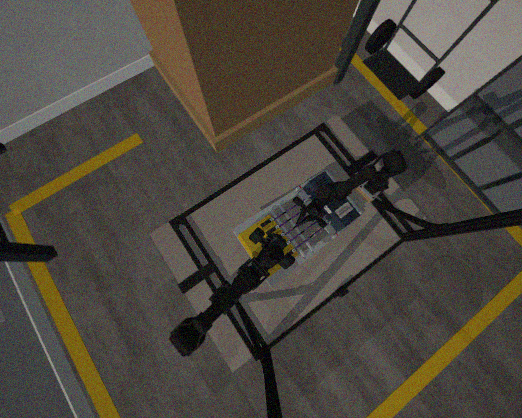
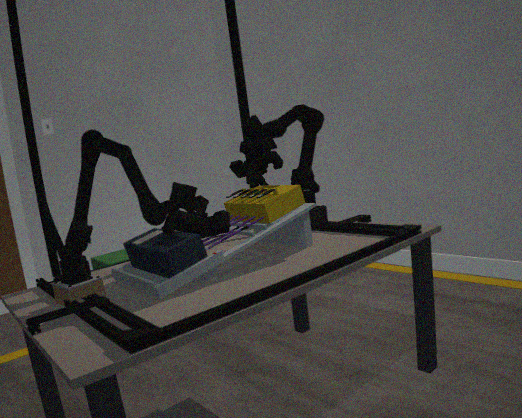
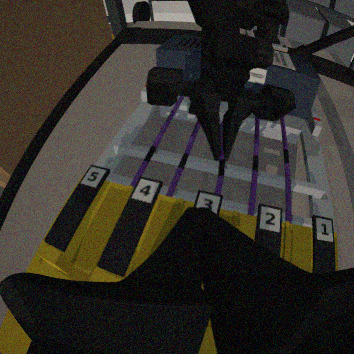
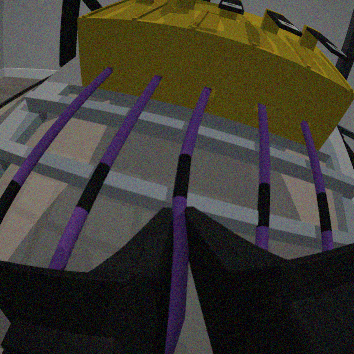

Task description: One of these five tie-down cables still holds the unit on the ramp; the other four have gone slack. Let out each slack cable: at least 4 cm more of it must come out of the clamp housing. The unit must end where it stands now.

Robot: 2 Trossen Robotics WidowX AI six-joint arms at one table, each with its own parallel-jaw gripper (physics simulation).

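A yellow clamp housing [image 1: 246, 240] [image 2: 268, 201] [image 3: 105, 211] [image 4: 211, 70] sits at the top of a grey ramp [image 2: 272, 246]. It carries black levers numbered 1 to 5. Five purple cables with black bands run down the ramp to the dark blue unit [image 1: 344, 211] [image 2: 164, 250] [image 3: 298, 84] at the low end. My right gripper [image 4: 177, 216] [image 3: 220, 160] [image 1: 304, 216] [image 2: 223, 223] is shut on the middle cable, cable 3 [image 4: 192, 121] [image 3: 220, 182], below its black band. My left gripper [image 3: 195, 216] [image 1: 278, 249] [image 2: 255, 182] is shut and empty, its tip at lever 3 [image 3: 208, 202].
A tall brown cardboard box [image 1: 259, 62] stands beyond the table. A wheeled cart [image 1: 404, 66] is at the top right. A green block [image 2: 110, 258] lies behind the unit. A black frame [image 2: 301, 282] edges the table, and a black pole [image 2: 236, 62] rises behind the housing.
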